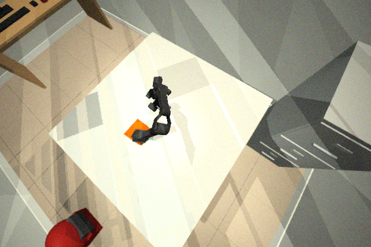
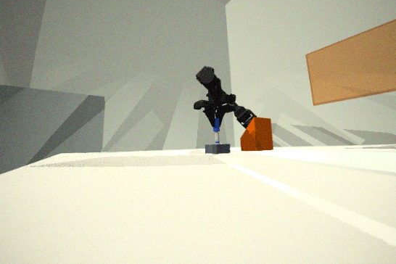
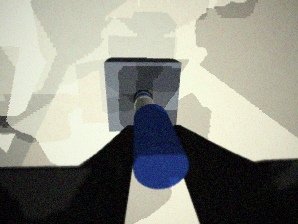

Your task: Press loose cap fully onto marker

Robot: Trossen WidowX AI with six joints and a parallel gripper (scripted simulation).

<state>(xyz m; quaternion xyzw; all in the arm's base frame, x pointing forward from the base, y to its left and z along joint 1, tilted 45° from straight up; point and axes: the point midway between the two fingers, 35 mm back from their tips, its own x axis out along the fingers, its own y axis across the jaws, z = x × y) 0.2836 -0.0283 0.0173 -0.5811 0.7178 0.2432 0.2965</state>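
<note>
The blue cap is 1 cm above my gripper tip. The rest, counted from my gripper tip: holder block 9 cm below.
</note>
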